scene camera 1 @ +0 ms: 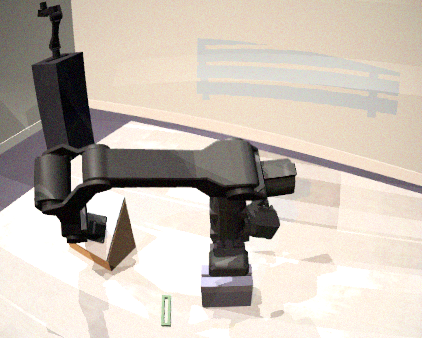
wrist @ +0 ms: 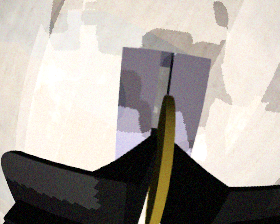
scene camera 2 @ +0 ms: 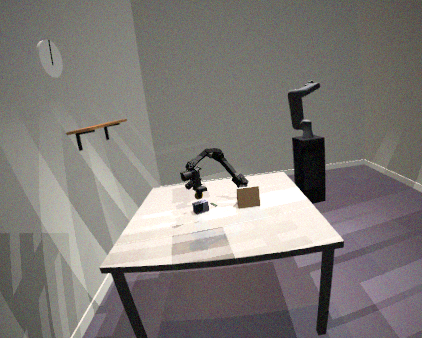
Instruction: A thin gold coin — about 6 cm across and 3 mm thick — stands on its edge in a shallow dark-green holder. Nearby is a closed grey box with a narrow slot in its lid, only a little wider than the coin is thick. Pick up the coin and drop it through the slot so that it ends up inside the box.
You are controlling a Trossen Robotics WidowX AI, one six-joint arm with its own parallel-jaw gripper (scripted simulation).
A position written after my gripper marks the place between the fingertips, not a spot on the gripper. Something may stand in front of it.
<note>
My gripper (scene camera 1: 226,265) carries a gold coin.
My gripper is seen too in the wrist view (wrist: 158,143).
</note>
